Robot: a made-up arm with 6 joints.
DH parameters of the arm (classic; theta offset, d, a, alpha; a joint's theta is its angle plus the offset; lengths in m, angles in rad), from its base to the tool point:
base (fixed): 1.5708 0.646 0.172 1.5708
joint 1: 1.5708 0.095 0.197 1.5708
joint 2: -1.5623 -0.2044 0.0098 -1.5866
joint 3: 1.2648 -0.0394 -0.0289 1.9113
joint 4: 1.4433 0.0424 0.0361 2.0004
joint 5: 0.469 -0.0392 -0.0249 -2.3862
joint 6: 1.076 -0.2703 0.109 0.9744
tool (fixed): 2.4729 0.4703 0 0
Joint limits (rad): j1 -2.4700..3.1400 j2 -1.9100..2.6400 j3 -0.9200..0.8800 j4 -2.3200..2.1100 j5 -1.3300..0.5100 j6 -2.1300..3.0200
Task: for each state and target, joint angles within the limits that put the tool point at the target. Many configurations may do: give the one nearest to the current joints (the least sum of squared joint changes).
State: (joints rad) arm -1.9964 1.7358 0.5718 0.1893 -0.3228 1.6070
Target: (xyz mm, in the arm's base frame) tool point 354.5 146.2 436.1
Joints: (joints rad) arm -2.4700 2.1816 0.3756 0.0487 0.0252 1.4890
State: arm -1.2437 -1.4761 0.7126 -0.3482 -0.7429 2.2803
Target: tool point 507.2 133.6 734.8
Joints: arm -1.3572 -1.4943 0.8800 0.0357 -1.1347 2.8190
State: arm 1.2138 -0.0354 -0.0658 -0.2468 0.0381 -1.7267
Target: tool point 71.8 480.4 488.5
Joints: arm 2.0391 -0.0180 -0.0786 -0.3901 -0.0855 -1.7883
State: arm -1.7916 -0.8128 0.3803 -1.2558 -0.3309 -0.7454
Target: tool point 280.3 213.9 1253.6
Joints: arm -1.1890 -1.3497 0.8800 -1.2350 -0.5045 -0.3395
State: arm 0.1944 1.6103 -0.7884 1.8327 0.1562 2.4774
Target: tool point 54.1 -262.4 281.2
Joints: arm 0.8452 0.8810 -0.1408 2.1100 0.1242 3.0200
